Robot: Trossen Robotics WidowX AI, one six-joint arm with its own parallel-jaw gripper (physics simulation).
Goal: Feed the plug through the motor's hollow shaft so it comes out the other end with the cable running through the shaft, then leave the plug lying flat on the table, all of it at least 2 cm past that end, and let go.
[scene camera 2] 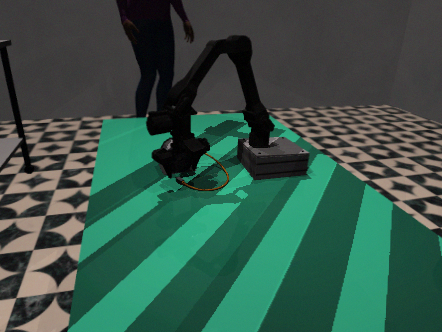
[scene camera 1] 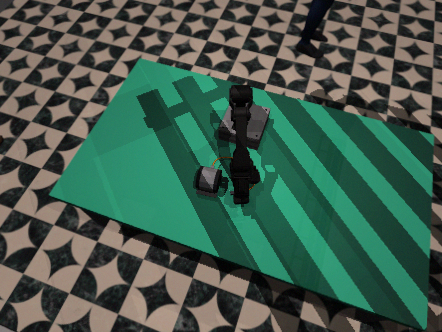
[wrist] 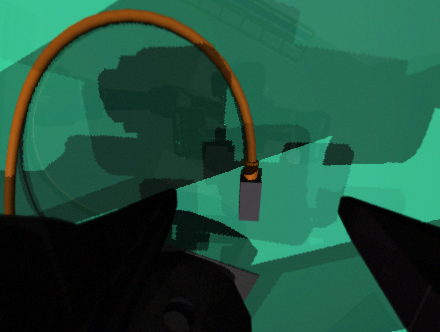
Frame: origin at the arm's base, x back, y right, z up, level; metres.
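Seen in the pictures: gripper, fingertip midpoint: point(scene camera 2: 182, 174) point(wrist: 256, 200); arm's base, origin of the base link: point(scene camera 2: 259, 145).
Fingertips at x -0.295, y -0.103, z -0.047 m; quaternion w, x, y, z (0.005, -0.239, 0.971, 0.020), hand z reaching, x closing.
Note:
Pixels of each thing's top centre, then the offset from my fingertips to it. Level surfaces: height alone.
- motor, middle of its top: point(scene camera 2: 177, 141) point(scene camera 1: 208, 173) dx -0.001, dy +0.135, dz +0.064 m
- small grey plug, middle of its top: point(wrist: 249, 202) dx -0.006, dy +0.014, dz -0.024 m
- green table, its level: dz -0.038 m
The motor point(scene camera 1: 209, 180) point(wrist: 200, 285), a grey and black cylinder, lies on its side on the green table, largely hidden by the arm in the scene camera 2 view. The orange cable point(scene camera 1: 222, 158) point(scene camera 2: 228, 175) point(wrist: 125, 16) loops from the motor's side to the small grey plug point(wrist: 249, 200). The plug appears to lie on the table outside the shaft, beside the motor's shaft end. My gripper point(wrist: 256, 200) is open and points down over the plug, with one fingertip on each side of it in the wrist view and a gap to both. Whether cable runs inside the shaft is hidden.
The arm's grey base block point(scene camera 1: 257, 127) point(scene camera 2: 280, 160) stands on the green table point(scene camera 1: 110, 150) point(scene camera 2: 240, 260), behind the motor. A person point(scene camera 2: 155, 55) stands beyond the table. A dark-legged stand point(scene camera 2: 14, 100) is at the left of the scene camera 2 view. Dark shadow bands cross the table.

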